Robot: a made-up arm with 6 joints.
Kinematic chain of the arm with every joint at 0, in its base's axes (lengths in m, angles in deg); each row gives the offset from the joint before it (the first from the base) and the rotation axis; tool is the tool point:
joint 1: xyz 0 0 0.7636 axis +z
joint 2: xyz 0.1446 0 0 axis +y
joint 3: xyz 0 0 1.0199 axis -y
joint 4: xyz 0 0 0.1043 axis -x
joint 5: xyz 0.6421 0 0 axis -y
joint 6: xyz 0.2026 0 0 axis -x
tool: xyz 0 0 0
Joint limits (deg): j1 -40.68..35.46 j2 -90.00..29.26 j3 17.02..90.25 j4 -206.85..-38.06 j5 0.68..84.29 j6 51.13..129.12
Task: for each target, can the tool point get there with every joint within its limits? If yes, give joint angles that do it. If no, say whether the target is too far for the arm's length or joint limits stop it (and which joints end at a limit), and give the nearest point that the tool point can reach.
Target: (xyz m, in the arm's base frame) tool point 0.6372 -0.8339 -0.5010
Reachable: no: joint limits stop it (at a limit: joint 1, joint 2, joint 3, joint 5) | nearest point 0.9497 -0.8433 1.4189 | short by 1.945 m
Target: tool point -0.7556 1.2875 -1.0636
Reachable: no: too far | nearest point -1.2462 0.9072 0.4977 | short by 1.680 m
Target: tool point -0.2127 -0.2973 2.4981
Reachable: yes | joints 29.34 -17.73 74.47 -78.54 51.29 107.80
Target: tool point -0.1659 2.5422 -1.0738
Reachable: no: too far | nearest point -1.3193 1.0254 0.5507 | short by 2.504 m
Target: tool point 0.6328 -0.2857 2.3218
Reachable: yes | joints -20.71 -4.15 35.02 -150.82 26.10 105.88
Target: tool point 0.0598 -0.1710 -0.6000
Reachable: no: joint limits stop it (at a limit: joint 1, joint 2, joint 3, joint 4, joint 5) | nearest point -1.1793 -0.9925 0.4977 | short by 1.848 m
